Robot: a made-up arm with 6 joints. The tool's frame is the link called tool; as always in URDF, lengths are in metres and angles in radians. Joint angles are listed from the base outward. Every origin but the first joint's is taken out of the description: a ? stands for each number. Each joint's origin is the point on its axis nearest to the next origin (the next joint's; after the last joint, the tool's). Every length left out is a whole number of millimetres.
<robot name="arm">
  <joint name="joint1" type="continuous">
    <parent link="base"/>
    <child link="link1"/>
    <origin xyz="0 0 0.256"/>
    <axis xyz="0 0 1"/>
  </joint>
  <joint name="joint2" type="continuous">
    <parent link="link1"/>
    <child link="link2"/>
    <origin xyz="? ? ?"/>
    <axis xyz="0 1 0"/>
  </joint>
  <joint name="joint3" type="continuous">
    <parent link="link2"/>
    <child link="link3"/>
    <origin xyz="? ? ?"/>
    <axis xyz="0 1 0"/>
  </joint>
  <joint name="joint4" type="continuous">
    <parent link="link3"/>
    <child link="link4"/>
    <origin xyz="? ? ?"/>
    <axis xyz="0 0 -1"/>
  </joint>
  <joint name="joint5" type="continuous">
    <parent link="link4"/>
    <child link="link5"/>
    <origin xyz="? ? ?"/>
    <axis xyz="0 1 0"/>
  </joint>
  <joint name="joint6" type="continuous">
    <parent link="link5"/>
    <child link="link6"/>
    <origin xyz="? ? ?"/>
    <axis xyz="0 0 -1"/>
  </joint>
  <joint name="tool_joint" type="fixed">
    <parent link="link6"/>
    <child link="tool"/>
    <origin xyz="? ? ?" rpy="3.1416 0 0"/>
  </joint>
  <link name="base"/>
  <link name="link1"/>
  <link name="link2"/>
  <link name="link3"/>
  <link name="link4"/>
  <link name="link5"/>
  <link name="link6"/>
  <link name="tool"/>
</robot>
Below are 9 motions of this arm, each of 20 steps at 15 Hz.
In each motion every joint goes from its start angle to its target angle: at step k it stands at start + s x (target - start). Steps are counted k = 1, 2, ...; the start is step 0. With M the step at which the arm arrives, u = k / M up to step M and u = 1 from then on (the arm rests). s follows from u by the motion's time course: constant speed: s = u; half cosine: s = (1 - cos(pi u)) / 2; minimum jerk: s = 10 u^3 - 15 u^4 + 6 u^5.
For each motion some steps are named. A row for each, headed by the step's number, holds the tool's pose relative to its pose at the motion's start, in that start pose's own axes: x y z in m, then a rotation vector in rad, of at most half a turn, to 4 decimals.
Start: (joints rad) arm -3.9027 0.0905 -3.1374 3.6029 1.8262 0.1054
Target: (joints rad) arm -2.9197 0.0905 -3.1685 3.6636 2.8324 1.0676
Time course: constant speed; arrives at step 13
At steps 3, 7, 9, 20:
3: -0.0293 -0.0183 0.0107 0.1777 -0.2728 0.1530
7: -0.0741 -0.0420 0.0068 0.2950 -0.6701 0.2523
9: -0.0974 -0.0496 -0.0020 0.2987 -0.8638 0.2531
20: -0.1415 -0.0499 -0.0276 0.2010 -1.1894 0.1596

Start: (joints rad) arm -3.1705 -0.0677 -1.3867 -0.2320 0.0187 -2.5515
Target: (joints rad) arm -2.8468 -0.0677 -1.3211 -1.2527 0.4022 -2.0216
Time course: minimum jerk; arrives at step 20
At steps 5, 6, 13, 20:
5: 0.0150 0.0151 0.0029 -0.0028 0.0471 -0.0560
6: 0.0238 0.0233 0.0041 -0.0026 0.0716 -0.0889
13: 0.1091 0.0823 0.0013 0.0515 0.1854 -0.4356
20: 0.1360 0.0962 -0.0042 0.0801 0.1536 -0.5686

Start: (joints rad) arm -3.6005 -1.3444 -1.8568 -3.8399 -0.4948 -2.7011
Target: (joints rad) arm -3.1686 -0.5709 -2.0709 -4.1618 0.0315 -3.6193
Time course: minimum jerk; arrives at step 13
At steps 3, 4, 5, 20:
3: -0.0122 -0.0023 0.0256 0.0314 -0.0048 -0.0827
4: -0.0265 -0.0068 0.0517 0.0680 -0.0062 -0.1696
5: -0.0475 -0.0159 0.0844 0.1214 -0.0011 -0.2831
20: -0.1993 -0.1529 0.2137 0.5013 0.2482 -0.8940

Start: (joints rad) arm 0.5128 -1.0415 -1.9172 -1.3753 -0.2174 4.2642
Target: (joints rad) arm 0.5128 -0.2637 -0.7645 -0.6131 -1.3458 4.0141
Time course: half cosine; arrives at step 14
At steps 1, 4, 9, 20:
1: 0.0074 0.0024 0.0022 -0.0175 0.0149 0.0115
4: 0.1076 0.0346 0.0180 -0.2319 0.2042 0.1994
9: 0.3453 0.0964 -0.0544 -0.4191 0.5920 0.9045
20: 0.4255 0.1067 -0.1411 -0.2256 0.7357 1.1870

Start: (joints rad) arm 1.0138 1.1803 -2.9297 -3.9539 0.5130 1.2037
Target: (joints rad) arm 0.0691 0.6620 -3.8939 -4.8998 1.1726 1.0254
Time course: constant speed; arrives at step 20
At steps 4, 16, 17, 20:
4: -0.1735 -0.0133 -0.0192 -0.1011 -0.2058 -0.4321
16: -0.4757 0.1847 -0.1859 -0.1903 -0.2112 -1.9410
17: -0.4810 0.2084 -0.1972 -0.1821 -0.1659 -2.0667
20: -0.4809 0.2767 -0.2244 -0.1395 0.0135 -2.4308

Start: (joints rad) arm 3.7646 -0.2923 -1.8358 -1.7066 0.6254 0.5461
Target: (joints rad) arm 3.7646 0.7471 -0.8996 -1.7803 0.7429 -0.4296
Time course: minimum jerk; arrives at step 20
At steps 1, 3, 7, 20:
1: -0.0002 -0.0010 0.0003 0.0016 -0.0008 -0.0025
3: -0.0054 -0.0226 0.0054 0.0374 -0.0174 -0.0581
7: -0.0688 -0.1926 0.0165 0.3452 -0.1148 -0.5148
20: -0.4270 -0.4584 -0.2926 1.7225 0.2032 -2.0083

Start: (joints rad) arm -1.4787 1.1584 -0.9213 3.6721 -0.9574 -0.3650
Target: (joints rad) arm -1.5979 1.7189 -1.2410 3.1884 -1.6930 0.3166
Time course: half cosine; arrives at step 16
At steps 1, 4, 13, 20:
1: 0.0000 -0.0007 -0.0001 0.0000 0.0098 0.0053
4: -0.0009 -0.0112 -0.0025 0.0064 0.1502 0.0819
13: -0.0304 -0.0732 -0.0191 0.3008 0.9169 0.5118
20: -0.0364 -0.0796 -0.0197 0.3607 0.9935 0.5536

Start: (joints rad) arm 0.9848 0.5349 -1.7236 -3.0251 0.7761 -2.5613
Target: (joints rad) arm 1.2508 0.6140 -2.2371 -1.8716 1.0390 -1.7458
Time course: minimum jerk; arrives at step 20
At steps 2, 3, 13, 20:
2: 0.0003 -0.0016 0.0009 -0.0006 0.0072 0.0152
3: 0.0008 -0.0050 0.0028 -0.0018 0.0224 0.0473
13: 0.0345 -0.1301 0.0441 0.0301 0.5842 1.4122
20: 0.0430 -0.1624 0.0437 0.0386 0.7527 1.8508

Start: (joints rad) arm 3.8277 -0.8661 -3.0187 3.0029 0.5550 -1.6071
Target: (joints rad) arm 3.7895 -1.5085 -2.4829 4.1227 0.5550 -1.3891
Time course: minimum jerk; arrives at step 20
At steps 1, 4, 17, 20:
1: 0.0000 -0.0002 0.0001 0.0001 0.0007 0.0013
4: 0.0001 -0.0100 0.0064 0.0053 0.0328 0.0668
17: 0.0007 -0.1932 0.0657 0.1261 0.5038 1.1469
20: 0.0007 -0.1990 0.0661 0.1302 0.5164 1.1788

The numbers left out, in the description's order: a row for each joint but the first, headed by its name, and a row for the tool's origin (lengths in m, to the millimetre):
joint2: 0 0 0
joint3: 0.048 0 0.253
joint4: 0.052 0 -0.231
joint5: 0 0 0
joint6: 0.081 0 -0.104
tool: 0 0 0

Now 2 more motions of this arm.
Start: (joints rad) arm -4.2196 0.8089 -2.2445 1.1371 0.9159 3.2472
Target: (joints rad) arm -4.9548 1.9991 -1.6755 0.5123 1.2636 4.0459
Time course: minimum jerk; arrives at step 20
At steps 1, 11, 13, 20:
1: -0.0004 -0.0011 0.0002 0.0019 0.0003 0.0023
11: 0.0886 -0.5377 -0.0285 0.7588 0.2701 1.3129
13: 0.2033 -0.6262 -0.0528 0.9099 0.4400 1.6961
20: 0.3827 -0.6658 -0.0709 1.0733 0.7965 2.1569

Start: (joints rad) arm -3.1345 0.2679 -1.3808 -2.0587 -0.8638 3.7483
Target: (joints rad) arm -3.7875 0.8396 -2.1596 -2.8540 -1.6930 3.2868
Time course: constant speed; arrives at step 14
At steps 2, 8, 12, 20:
2: 0.0379 -0.0010 -0.0159 -0.0754 0.0118 -0.0956
8: 0.1515 0.0213 -0.0876 -0.3572 0.0348 -0.2760
12: 0.2143 0.0551 -0.1509 -0.5648 0.0155 -0.2911
20: 0.2386 0.0765 -0.1846 -0.6636 -0.0096 -0.2648

